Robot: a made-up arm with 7 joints.
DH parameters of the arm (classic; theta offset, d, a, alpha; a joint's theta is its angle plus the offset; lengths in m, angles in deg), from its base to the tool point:
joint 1: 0 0.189 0 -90
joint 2: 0 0 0 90
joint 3: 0 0.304 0.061 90
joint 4: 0 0 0.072 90
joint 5: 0 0.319 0 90
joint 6: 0 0 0.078 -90
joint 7: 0 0.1 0 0
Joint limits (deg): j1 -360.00..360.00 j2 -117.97..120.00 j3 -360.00..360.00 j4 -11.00..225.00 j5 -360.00..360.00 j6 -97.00..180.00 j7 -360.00..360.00
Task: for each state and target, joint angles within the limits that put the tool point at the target. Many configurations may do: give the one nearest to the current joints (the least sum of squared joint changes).
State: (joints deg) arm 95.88 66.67 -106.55 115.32 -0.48 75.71 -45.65
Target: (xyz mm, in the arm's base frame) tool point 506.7 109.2 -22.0
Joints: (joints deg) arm 70.67 98.78 -70.32 91.44 5.67 81.27 -45.65
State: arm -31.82 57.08 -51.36 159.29 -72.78 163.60 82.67
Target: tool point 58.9 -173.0 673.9
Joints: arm -59.27 27.95 -43.61 189.11 -74.46 180.00 82.67
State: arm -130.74 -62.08 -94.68 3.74 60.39 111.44 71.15
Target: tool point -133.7 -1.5 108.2
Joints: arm -127.14 -35.32 -113.75 0.94 49.96 76.86 71.15
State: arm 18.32 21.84 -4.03 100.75 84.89 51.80 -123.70
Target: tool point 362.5 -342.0 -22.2
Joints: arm -16.77 50.04 -28.50 68.48 83.56 46.17 -123.70
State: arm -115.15 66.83 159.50 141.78 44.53 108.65 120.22
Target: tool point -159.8 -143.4 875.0
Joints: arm -128.48 38.65 173.09 148.99 52.10 80.21 120.22
